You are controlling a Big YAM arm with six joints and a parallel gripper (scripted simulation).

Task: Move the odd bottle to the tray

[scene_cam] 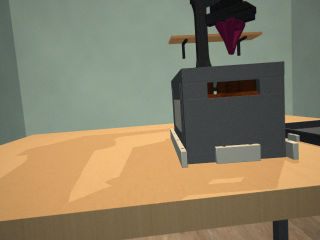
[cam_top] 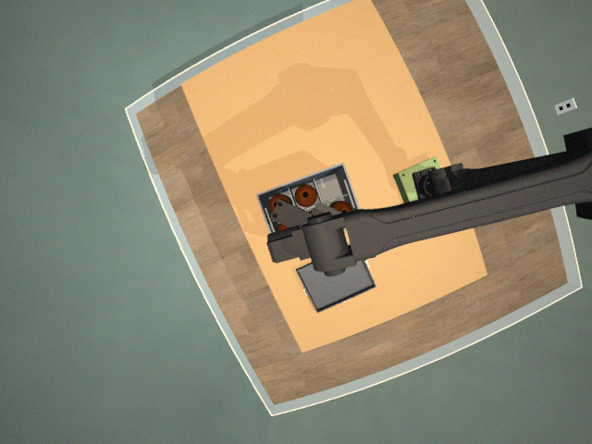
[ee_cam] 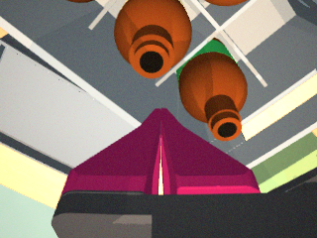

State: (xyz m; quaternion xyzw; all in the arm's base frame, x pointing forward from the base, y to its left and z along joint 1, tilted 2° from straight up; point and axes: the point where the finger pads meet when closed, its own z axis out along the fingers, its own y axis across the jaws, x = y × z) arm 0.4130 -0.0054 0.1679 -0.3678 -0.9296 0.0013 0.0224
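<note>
The dark grey crate lies 140 mm below my hand, 50 mm to the right of it and 10 mm ahead of it. The rest, counted from my hand: grey tray (240 mm to the left, 220 mm below).
</note>
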